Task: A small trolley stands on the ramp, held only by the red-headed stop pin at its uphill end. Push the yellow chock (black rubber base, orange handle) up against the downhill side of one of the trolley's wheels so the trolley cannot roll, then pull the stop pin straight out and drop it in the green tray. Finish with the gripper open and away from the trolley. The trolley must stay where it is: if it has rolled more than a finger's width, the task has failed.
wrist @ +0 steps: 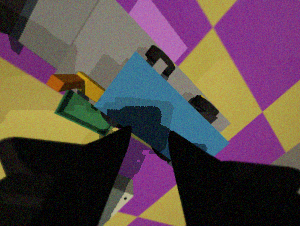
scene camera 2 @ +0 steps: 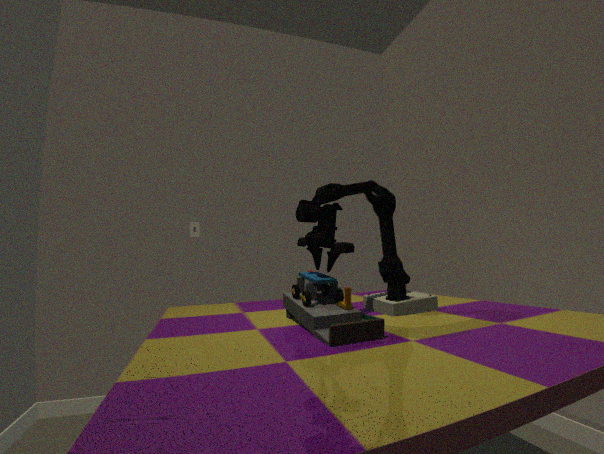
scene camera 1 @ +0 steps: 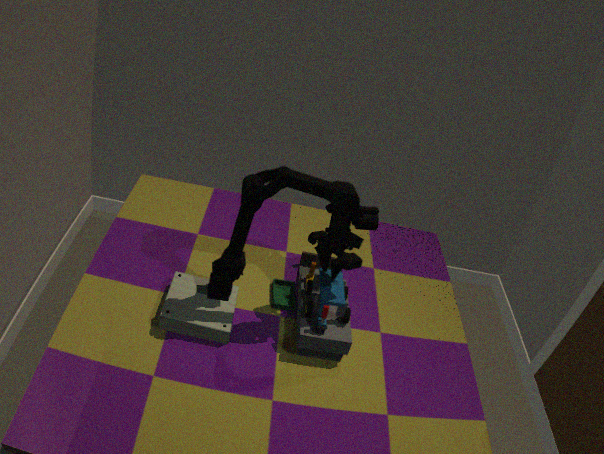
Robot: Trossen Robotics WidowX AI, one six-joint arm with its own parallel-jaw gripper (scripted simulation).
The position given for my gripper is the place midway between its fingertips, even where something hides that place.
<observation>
I see my gripper (scene camera 1: 328,275) and a blue-topped trolley (scene camera 1: 334,292).
The blue-topped trolley shows as well in the wrist view (wrist: 139,96) and in scene camera 2 (scene camera 2: 328,286). My gripper is seen too in the wrist view (wrist: 150,132) and in scene camera 2 (scene camera 2: 322,270).
</observation>
